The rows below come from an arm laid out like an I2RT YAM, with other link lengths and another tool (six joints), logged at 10 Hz.
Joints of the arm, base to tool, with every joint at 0 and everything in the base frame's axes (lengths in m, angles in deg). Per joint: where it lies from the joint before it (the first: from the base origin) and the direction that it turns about. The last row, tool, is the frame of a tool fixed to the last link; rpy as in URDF.
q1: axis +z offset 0 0 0.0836
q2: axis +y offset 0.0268 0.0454 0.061
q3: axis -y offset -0.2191 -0.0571 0
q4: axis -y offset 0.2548 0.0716 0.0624
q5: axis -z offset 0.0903 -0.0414 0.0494
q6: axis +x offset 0.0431 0 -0.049
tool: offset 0.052 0.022 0.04 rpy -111.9 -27.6 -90
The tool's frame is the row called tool.
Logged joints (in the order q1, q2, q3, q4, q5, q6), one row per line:
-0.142, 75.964, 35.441, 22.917, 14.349, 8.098
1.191, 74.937, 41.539, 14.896, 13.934, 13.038
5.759, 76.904, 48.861, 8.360, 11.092, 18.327
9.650, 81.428, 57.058, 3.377, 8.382, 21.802
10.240, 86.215, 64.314, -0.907, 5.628, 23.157
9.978, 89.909, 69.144, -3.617, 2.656, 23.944
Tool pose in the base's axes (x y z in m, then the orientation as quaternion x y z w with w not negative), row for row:
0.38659, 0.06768, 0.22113, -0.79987, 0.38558, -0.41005, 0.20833
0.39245, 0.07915, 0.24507, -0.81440, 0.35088, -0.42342, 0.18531
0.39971, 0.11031, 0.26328, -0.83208, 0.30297, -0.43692, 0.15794
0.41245, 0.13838, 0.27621, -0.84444, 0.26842, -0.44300, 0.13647
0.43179, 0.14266, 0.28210, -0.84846, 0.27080, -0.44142, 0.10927
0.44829, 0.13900, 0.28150, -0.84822, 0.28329, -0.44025, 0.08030
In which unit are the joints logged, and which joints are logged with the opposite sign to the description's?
The joints are logged in degrees. Opposite sign: q5, q6.
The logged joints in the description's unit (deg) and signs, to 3 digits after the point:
-0.142, 75.964, 35.441, 22.917, -14.349, -8.098
1.191, 74.937, 41.539, 14.896, -13.934, -13.038
5.759, 76.904, 48.861, 8.360, -11.092, -18.327
9.650, 81.428, 57.058, 3.377, -8.382, -21.802
10.240, 86.215, 64.314, -0.907, -5.628, -23.157
9.978, 89.909, 69.144, -3.617, -2.656, -23.944

